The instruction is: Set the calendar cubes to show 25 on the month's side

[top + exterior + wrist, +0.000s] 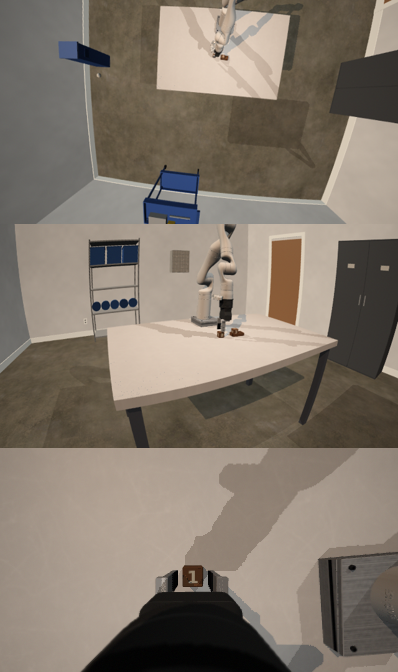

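Now: hand 90 mm to the right of the brown cube, 30 mm above it and 20 mm short of it. Round my hand: tray: 110 mm to the left, 50 mm below, 20 mm ahead.
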